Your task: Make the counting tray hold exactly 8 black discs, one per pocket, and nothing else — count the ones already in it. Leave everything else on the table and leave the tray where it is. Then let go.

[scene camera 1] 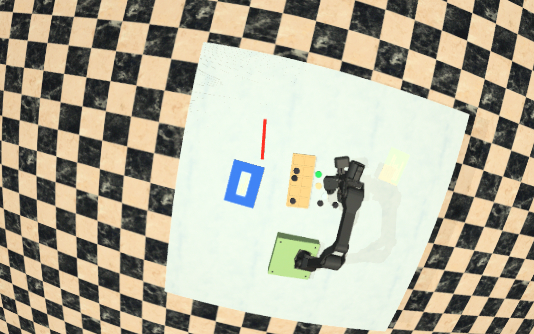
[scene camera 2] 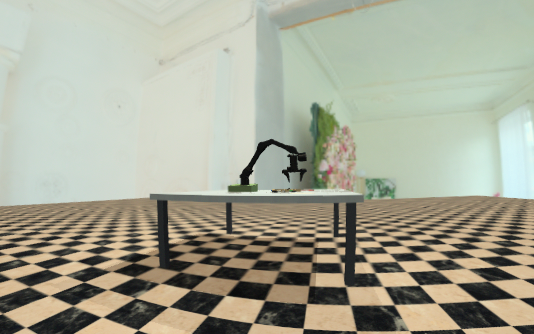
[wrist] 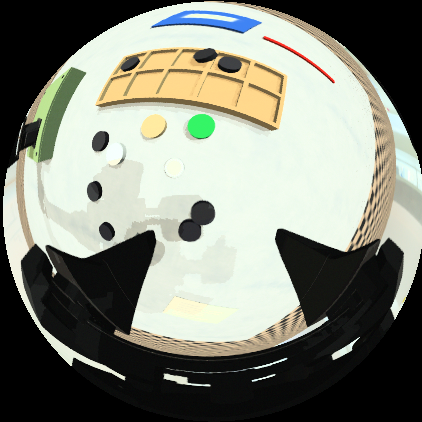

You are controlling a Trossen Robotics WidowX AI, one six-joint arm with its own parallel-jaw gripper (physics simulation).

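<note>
The tan counting tray point(scene camera 1: 301, 193) point(wrist: 178, 83) has two rows of pockets. Three black discs are on it, all in the far row in the wrist view: one point(scene camera 1: 292, 201) point(wrist: 130, 63) near the left end, one point(scene camera 1: 294, 178) point(wrist: 205, 55) tilted against a divider, and one point(scene camera 1: 296, 170) point(wrist: 229, 64) beside it. Several loose black discs lie on the table: one point(scene camera 1: 320, 203) point(wrist: 100, 141), another point(scene camera 1: 335, 205) point(wrist: 94, 191), a third point(wrist: 106, 231) near the left finger, and a close pair point(wrist: 203, 212) point(wrist: 190, 230). My gripper point(scene camera 1: 336, 172) point(scene camera 2: 294, 180) point(wrist: 216, 236) is open and empty, above the table beyond the pair.
A green disc point(scene camera 1: 318, 174) point(wrist: 201, 126), a tan disc point(scene camera 1: 318, 185) point(wrist: 153, 126), a white disc point(wrist: 116, 153) and a cream disc point(wrist: 174, 168) lie beside the tray. A blue frame point(scene camera 1: 230, 185) point(wrist: 170, 21), red bar point(scene camera 1: 264, 139) point(wrist: 304, 55), pale yellow sheet point(scene camera 1: 394, 167) point(wrist: 197, 309) and green base point(scene camera 1: 285, 255) point(wrist: 59, 115) are around.
</note>
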